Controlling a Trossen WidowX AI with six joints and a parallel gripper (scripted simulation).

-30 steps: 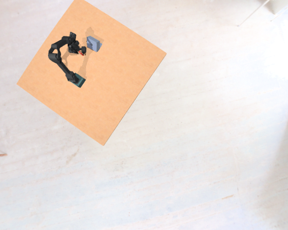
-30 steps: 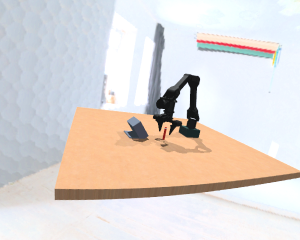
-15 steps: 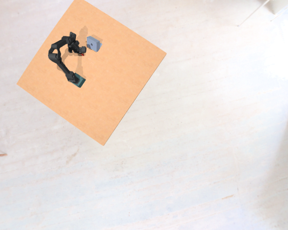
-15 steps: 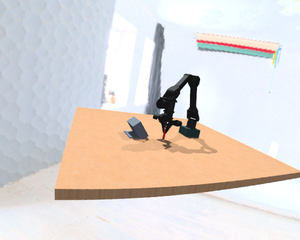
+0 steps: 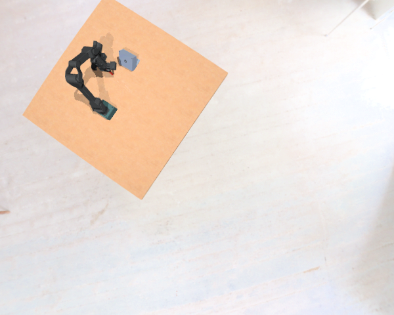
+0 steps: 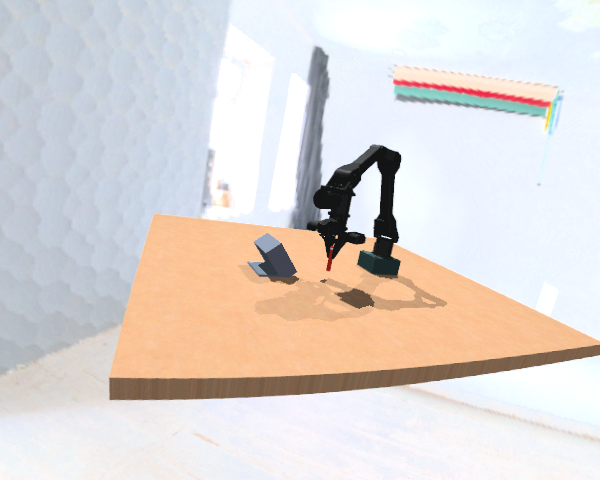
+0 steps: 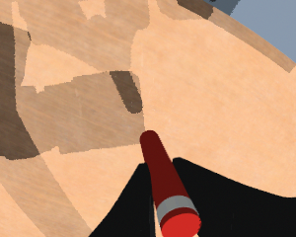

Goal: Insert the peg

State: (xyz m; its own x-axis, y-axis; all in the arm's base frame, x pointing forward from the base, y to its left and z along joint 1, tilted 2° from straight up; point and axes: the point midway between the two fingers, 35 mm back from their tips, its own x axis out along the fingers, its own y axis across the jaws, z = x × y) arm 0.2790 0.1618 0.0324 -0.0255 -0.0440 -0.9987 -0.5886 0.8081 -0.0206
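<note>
Right now my gripper tip is 17 cm short of the sloped panel, 4 cm to the left of it and 2 cm above it. The rest, counted from my gripper tip: peg (2 cm above); flat foot (19 cm ahead, 7 cm below, 4 cm to the right).
</note>
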